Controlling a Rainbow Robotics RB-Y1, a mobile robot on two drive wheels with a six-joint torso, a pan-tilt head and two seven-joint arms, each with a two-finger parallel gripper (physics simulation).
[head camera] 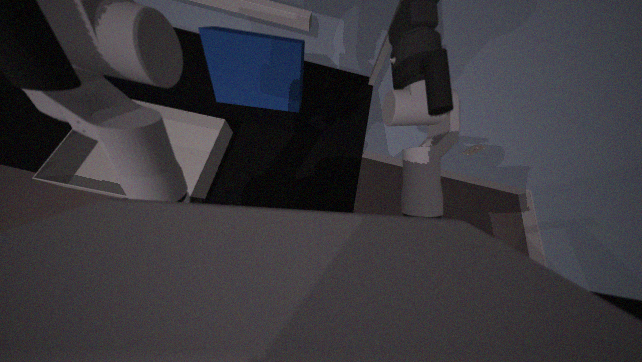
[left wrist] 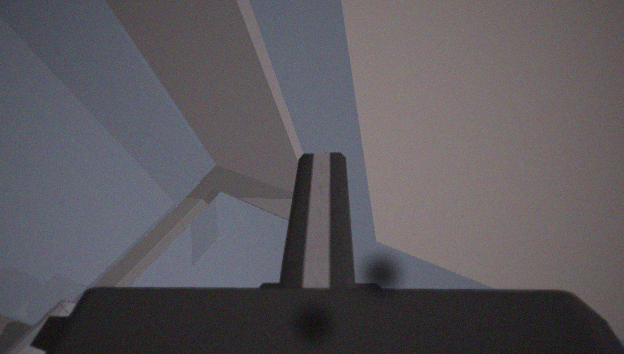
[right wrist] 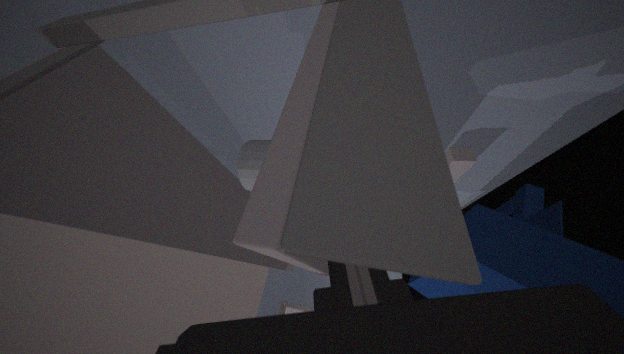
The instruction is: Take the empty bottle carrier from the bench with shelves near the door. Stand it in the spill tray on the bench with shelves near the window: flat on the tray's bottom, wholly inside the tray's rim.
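Places are measured from the robot's base along level axes (x ahead, y left, z up), in centimetres.
Where they show: left gripper, between the fingertips: (left wrist: 323, 170).
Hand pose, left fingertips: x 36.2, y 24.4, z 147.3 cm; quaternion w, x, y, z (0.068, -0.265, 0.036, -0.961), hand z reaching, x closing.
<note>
Each offset is from my left fingertips to the top centre of the thing. "pt": to the spot under its first point. Level surfaces: height alone.
A blue box-like thing (head camera: 255, 70) (right wrist: 545, 245) stands on the black bench top @(dz -71.1 cm) (head camera: 285, 165) in the head view; I cannot tell whether it is the bottle carrier. A pale, shallow tray @(pt dx -9.2, dy +12.0, dz -67.9 cm) (head camera: 212, 167) with low walls lies left of it, partly hidden behind my left arm; I cannot tell which bench this is. My left gripper (left wrist: 323, 170) is shut and empty, high up below a shelf-like board. My right gripper (right wrist: 356, 267) is shut and empty; a grey slab hides its tips in the right wrist view. The blue thing shows to its right.
The grey slab @(pt dx +25.4, dy -35.0, dz -30.4 cm) (right wrist: 370, 175) fills the middle of the right wrist view, very near my right fingers. A shelf-like board @(dz +18.4 cm) (left wrist: 220, 90) passes beside my left fingers. A pale bar (head camera: 270, 14) runs along the wall behind the bench. My right arm (head camera: 422, 185) stands beyond the bench's right edge.
</note>
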